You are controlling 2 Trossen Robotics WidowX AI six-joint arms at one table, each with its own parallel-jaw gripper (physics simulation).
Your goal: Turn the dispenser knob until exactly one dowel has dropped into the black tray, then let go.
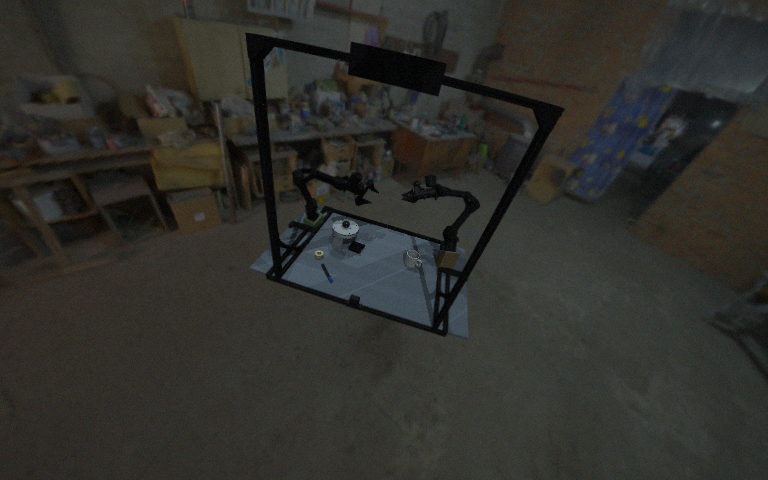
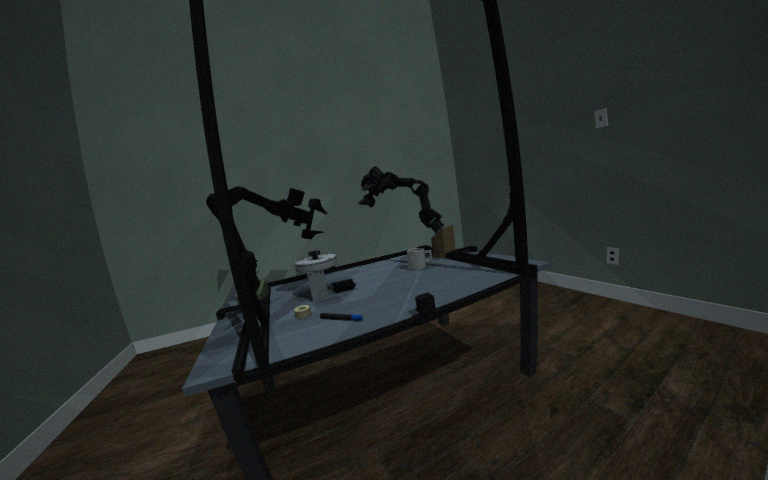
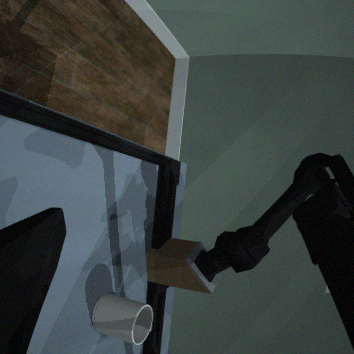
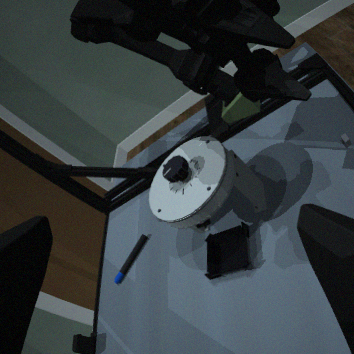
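Seen in the pictures: left gripper, fingertip midpoint: (image 1: 375, 197) (image 2: 325, 223) (image 3: 190, 222) (image 4: 302, 73); right gripper, fingertip midpoint: (image 1: 401, 197) (image 2: 360, 197) (image 4: 175, 224); left arm's base at its link origin: (image 1: 313, 216) (image 4: 233, 90); right arm's base at its link origin: (image 1: 449, 251) (image 2: 441, 231) (image 3: 205, 265).
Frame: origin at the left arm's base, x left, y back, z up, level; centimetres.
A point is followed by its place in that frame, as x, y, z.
Note:
The white round dispenser (image 1: 340, 232) @(-9.0, -29.8, 7.7) (image 2: 322, 263) @(-9.5, -32.0, 6.9) (image 4: 200, 200) @(2.5, -34.2, 7.7) stands upright on the table, with a dark knob (image 1: 346, 224) @(-3.4, -29.7, 10.7) (image 2: 314, 254) @(-4.4, -28.9, 9.9) (image 4: 176, 169) @(-0.9, -29.5, 10.6) on its top disc. The black tray (image 1: 356, 247) @(0.8, -36.6, -6.6) (image 2: 343, 285) @(2.6, -37.0, -6.2) (image 4: 228, 251) @(-1.3, -36.7, -6.6) lies beside its base. The tray's inside is too dark to tell whether a dowel lies in it. My left gripper (image 1: 371, 195) @(23.2, -31.8, 19.7) (image 2: 323, 223) @(23.2, -31.8, 19.7) (image 4: 302, 73) @(23.2, -31.8, 19.7) is open and empty, in the air above the dispenser and apart from the knob. My right gripper (image 1: 408, 191) @(21.2, -50.4, 29.4) (image 2: 361, 193) @(21.2, -50.4, 29.4) (image 4: 175, 224) @(21.2, -50.4, 29.4) is open and empty, raised above the table to the right of the dispenser.
A white mug (image 1: 412, 259) @(7.8, -72.7, 0.8) (image 2: 416, 259) @(7.6, -70.4, -1.8) (image 3: 112, 316) @(12.1, -67.3, -2.3) stands at the right near a wooden block (image 1: 447, 259) @(21.0, -90.8, 2.9) (image 2: 443, 242) @(19.6, -88.0, 1.4) (image 3: 175, 265) @(24.1, -84.7, 0.7). A tape roll (image 1: 319, 254) @(-20.5, -24.1, -5.9) (image 2: 302, 311) @(-23.4, -24.9, -4.5) and a blue-ended marker (image 1: 326, 272) @(-29.3, -37.1, -5.4) (image 2: 339, 316) @(-29.6, -36.9, -5.6) (image 4: 132, 257) @(-28.0, -36.9, -5.8) lie in front of the dispenser. A black frame (image 1: 264, 141) @(-48.1, -20.8, 66.3) surrounds the table.

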